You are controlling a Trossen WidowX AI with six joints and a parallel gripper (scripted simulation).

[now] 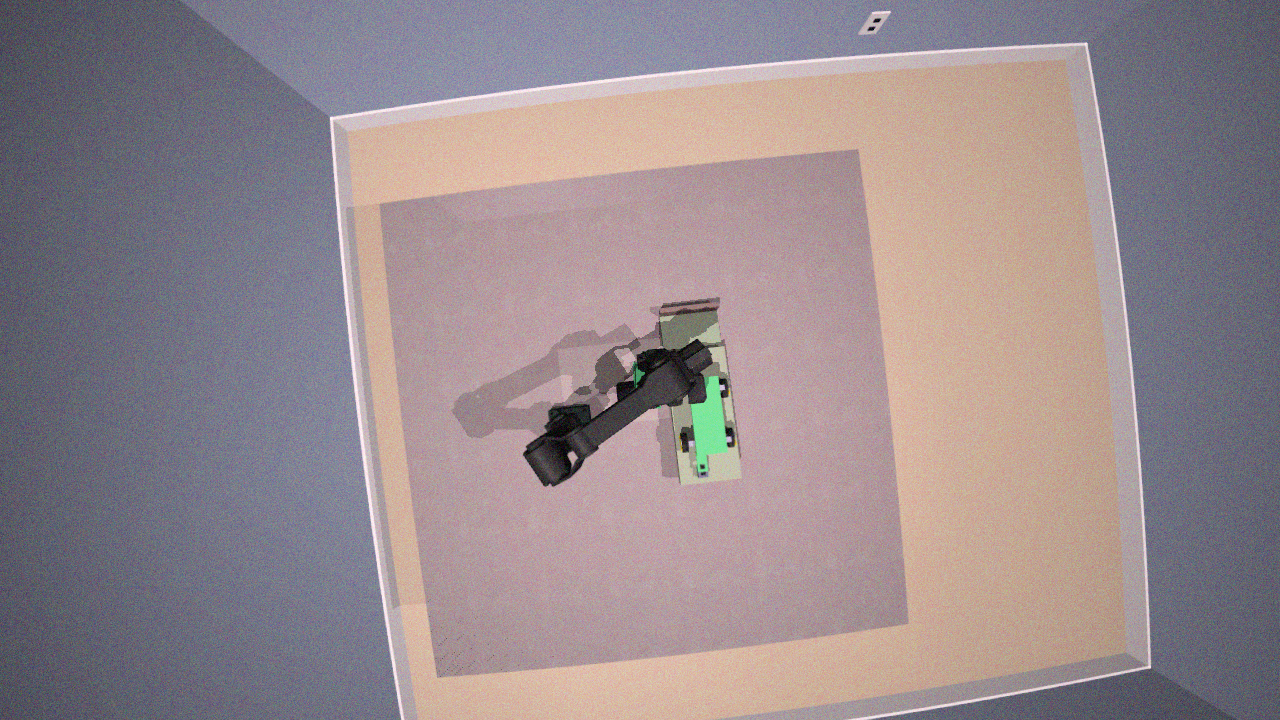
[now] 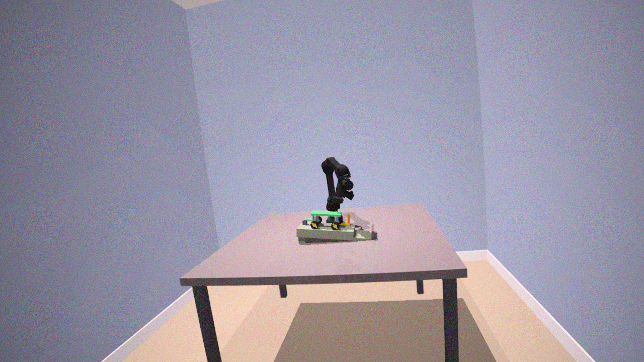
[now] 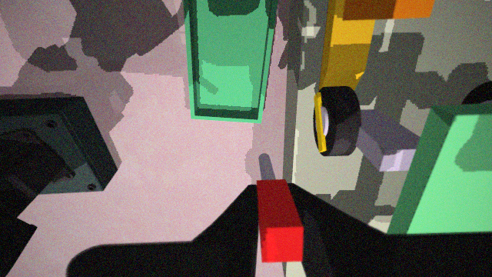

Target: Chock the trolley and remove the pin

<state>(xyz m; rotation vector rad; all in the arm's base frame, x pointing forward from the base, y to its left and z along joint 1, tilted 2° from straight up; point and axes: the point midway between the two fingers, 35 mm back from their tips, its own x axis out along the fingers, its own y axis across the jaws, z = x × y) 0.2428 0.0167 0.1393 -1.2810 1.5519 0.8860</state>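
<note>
My gripper tip is now 15 cm above the green tray, 4 cm to the right of it and 2 cm past it. Round my gripper tip: yellow chock 6 cm below, 6 cm ahead, 4 cm to the left; then red-headed stop pin right at my gripper tip; then trolley 9 cm ahead, 7 cm to the right, 3 cm below.
</note>
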